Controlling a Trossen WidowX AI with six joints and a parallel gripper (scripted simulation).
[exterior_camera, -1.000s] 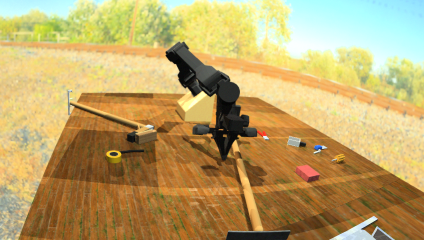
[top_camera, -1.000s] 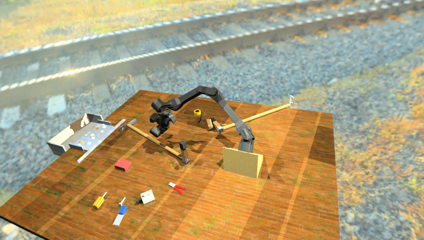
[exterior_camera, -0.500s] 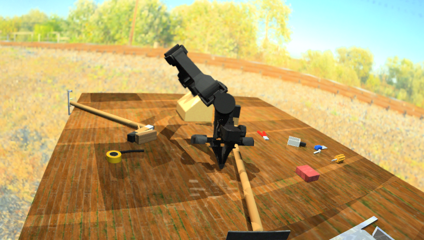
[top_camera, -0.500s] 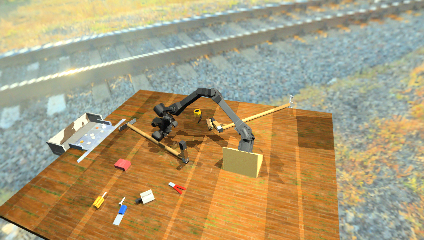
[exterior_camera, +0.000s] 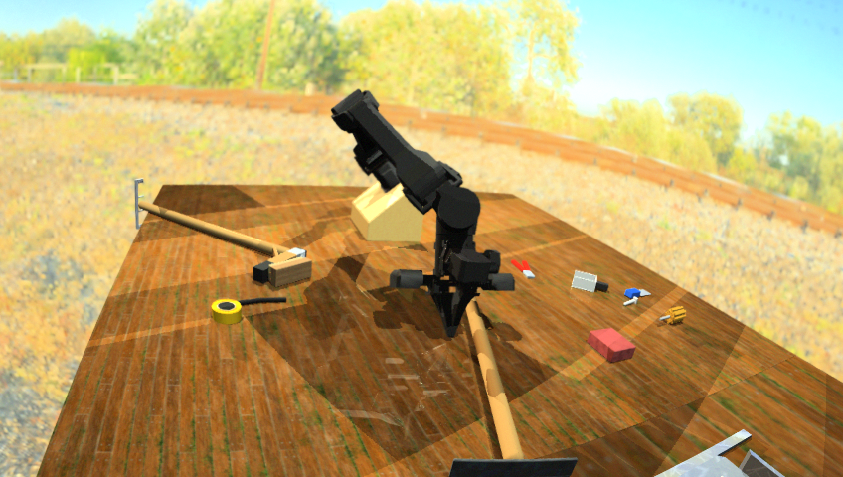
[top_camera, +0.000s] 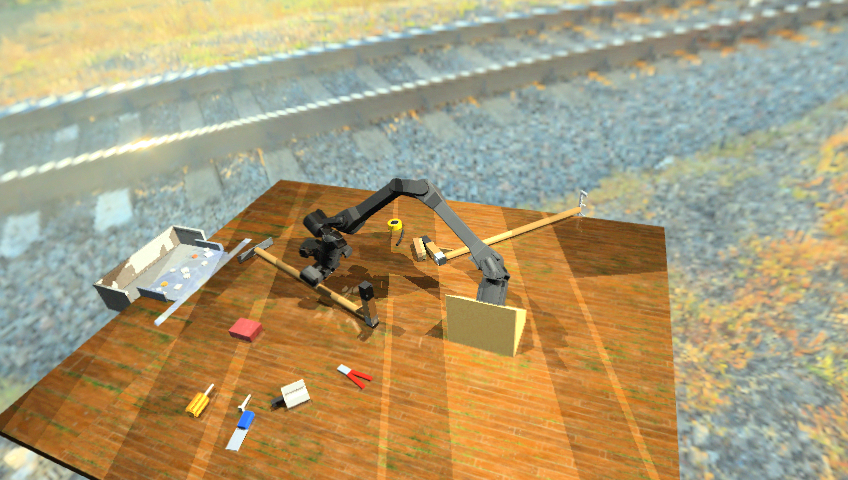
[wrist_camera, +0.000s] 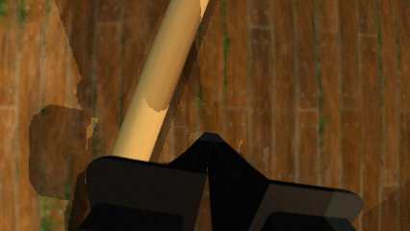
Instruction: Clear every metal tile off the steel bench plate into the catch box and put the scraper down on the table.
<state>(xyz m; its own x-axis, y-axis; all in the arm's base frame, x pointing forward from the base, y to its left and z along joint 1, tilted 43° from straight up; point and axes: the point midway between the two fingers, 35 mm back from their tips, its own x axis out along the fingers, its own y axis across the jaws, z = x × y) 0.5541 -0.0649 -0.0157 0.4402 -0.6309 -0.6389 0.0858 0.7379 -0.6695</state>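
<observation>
Right now my gripper tip is 6 cm below the long scraper, 4 cm to the right of it and 3 cm short of it. Round my gripper tip: red block (27 cm to the left, 8 cm ahead); then wooden block (23 cm to the right, 23 cm behind, 1 cm above); then yellow tape roll (35 cm to the right, 7 cm behind).
</observation>
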